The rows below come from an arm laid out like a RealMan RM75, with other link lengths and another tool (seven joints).
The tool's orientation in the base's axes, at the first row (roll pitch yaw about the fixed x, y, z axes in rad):
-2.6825, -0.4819, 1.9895
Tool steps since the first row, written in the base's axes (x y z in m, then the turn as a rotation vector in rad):
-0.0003, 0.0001, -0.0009, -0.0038, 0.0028, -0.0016
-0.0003, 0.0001, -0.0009, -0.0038, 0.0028, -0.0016
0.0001, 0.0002, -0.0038, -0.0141, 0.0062, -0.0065
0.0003, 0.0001, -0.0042, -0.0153, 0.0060, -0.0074
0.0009, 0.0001, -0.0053, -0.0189, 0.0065, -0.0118
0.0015, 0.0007, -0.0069, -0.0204, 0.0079, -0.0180
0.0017, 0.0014, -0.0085, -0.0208, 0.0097, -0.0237
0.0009, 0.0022, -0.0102, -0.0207, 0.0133, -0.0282
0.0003, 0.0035, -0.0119, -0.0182, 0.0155, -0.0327
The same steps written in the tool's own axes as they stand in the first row. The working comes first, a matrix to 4 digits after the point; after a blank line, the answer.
The tool's axes in the first row as the columns of a matrix, in the base's axes (used below as rounded here):
-0.3603, 0.7355, -0.5738
0.8096, 0.5521, 0.1994
0.4635, -0.3927, -0.7944

-0.0002, 0.0002, 0.0009, 0.0029, -0.0006, 0.0040
-0.0002, 0.0002, 0.0009, 0.0029, -0.0006, 0.0040
-0.0016, 0.0017, 0.0030, 0.0071, -0.0044, 0.0145
-0.0020, 0.0019, 0.0032, 0.0069, -0.0050, 0.0159
-0.0027, 0.0028, 0.0037, 0.0066, -0.0057, 0.0215
-0.0032, 0.0042, 0.0048, 0.0054, -0.0036, 0.0276
-0.0034, 0.0054, 0.0061, 0.0044, -0.0006, 0.0327
-0.0033, 0.0059, 0.0080, 0.0052, 0.0032, 0.0369
-0.0028, 0.0068, 0.0100, 0.0039, 0.0080, 0.0395

